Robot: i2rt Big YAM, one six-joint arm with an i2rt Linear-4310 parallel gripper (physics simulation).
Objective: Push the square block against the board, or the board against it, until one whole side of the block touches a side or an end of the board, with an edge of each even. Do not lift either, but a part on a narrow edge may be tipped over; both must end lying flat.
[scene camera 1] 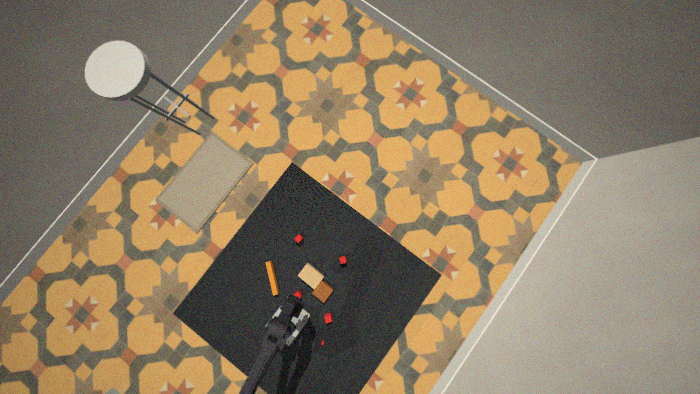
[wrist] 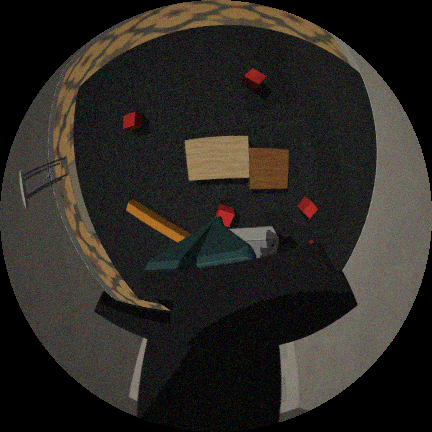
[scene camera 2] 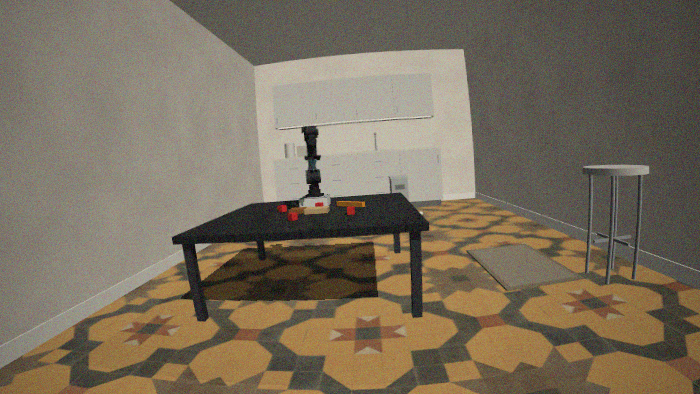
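Seen in the pictures: gripper, fingertip midpoint: (scene camera 1: 298,297) (wrist: 218,222) (scene camera 2: 313,171); arm's base, link origin: (scene camera 2: 314,196).
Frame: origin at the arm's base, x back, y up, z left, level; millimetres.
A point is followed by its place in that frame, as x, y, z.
A pale wood board (scene camera 1: 310,275) @(-315, -39, 91) (scene camera 2: 317,209) @(-359, -43, 101) (wrist: 217,158) @(-307, -39, 85) lies flat near the middle of the black table (scene camera 1: 381,294) @(-535, -69, -350) (scene camera 2: 372,220) @(-661, -69, 454) (wrist: 160,80) @(-559, -69, 245). A brown square block (scene camera 1: 322,291) @(-293, -39, -38) (scene camera 2: 295,209) @(-335, -39, -45) (wrist: 268,168) @(-291, -39, -37) lies flat with one side against the board's end. In the wrist view the block sits slightly offset along that end. My gripper (scene camera 1: 294,307) @(-267, 181, 75) (scene camera 2: 313,195) (wrist: 218,222) @(-267, 181, 75) is shut and empty. It is raised above the table on the arm's side of both parts, touching neither.
An orange bar (scene camera 1: 272,277) @(-135, -38, 269) (scene camera 2: 350,203) @(-148, -47, 273) (wrist: 155,220) @(-139, -39, 264) lies left of the board. Several small red cubes lie around, one (scene camera 1: 297,294) @(-173, -29, 72) (wrist: 225,213) @(-173, -29, 62) just beyond my fingertips, another (scene camera 1: 327,317) @(-200, -29, -171) (wrist: 307,207) @(-200, -29, -170) near the block. A stool (scene camera 1: 116,69) (scene camera 2: 614,170) and a floor mat (scene camera 1: 204,182) (scene camera 2: 519,264) are off the table.
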